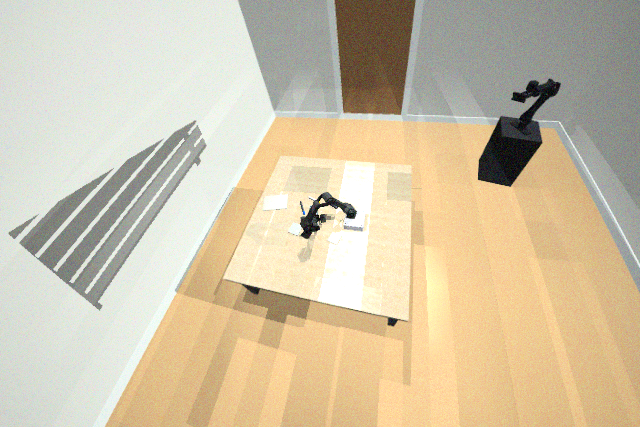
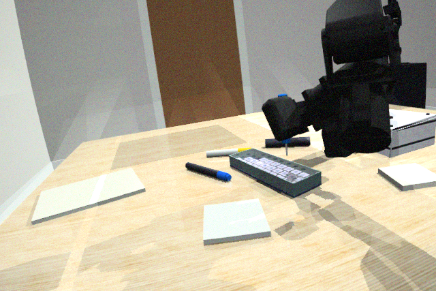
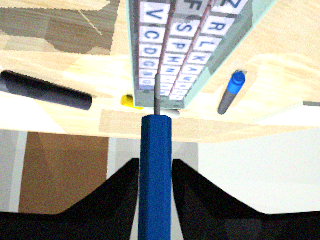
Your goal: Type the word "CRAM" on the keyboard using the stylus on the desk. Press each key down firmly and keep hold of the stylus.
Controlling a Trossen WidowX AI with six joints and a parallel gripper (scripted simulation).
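The keyboard lies 3 cm ahead of my gripper tip, 3 cm to the right of it and 9 cm below it. Round my gripper tip: stylus tip: 5 cm below; then blue stylus: 1 cm below.
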